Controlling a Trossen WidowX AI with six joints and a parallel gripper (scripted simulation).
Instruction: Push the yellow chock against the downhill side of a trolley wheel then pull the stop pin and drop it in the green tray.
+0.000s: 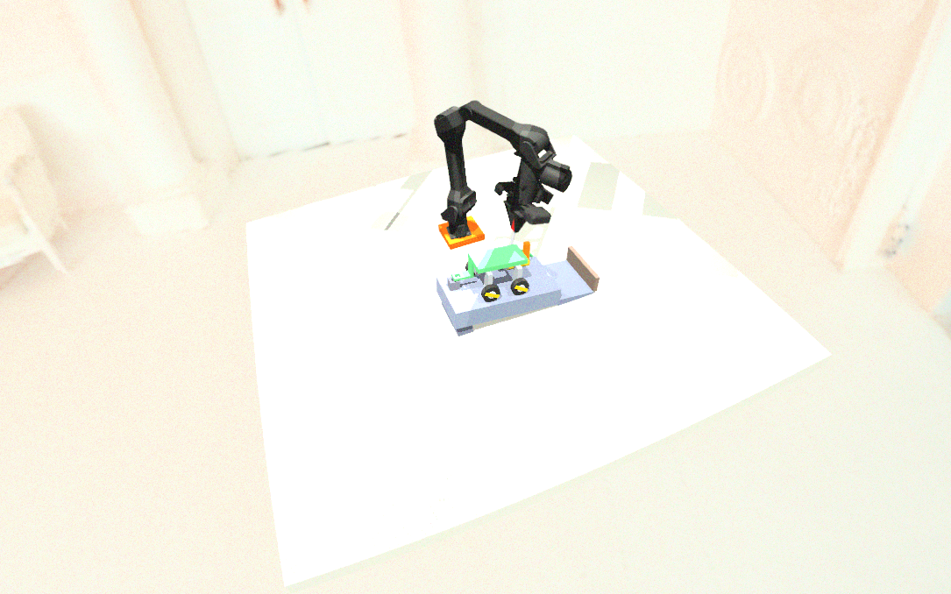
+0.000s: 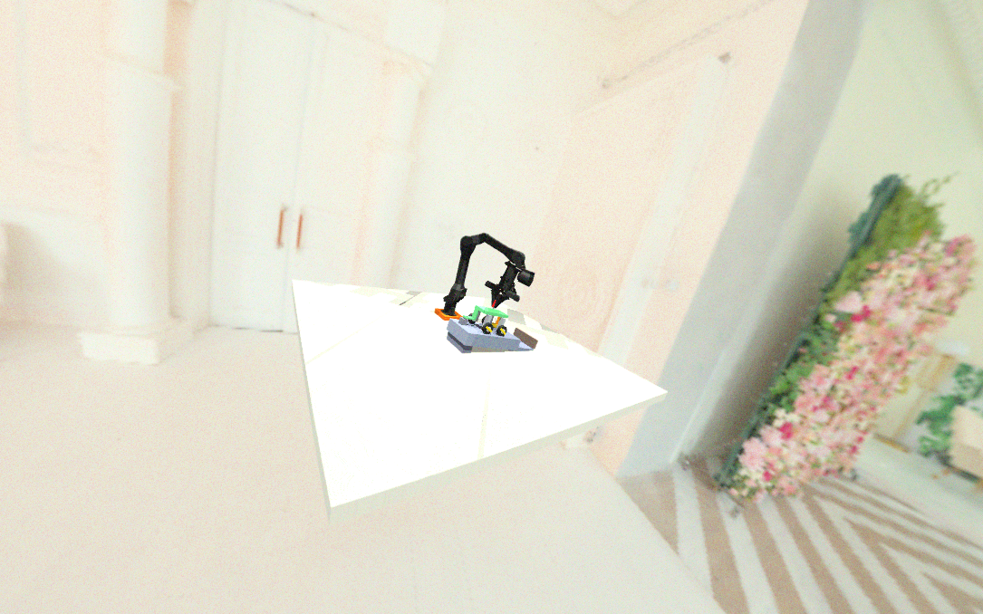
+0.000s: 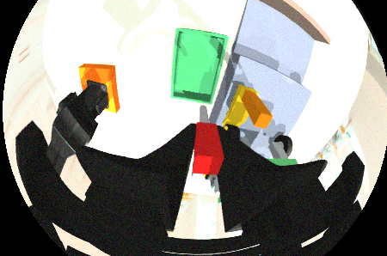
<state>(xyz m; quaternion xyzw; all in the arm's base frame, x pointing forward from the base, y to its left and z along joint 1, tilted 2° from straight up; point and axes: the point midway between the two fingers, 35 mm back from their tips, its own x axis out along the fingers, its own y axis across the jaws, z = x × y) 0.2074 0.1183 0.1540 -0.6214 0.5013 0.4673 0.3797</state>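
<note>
Now: the red-headed stop pin right at my gripper tip. From my gripper tip the other things lie so: green tray (14 cm below, 2 cm behind); then yellow chock (5 cm below, 5 cm ahead, 1 cm to the right); then trolley (11 cm ahead, 9 cm to the right, 3 cm below).
</note>
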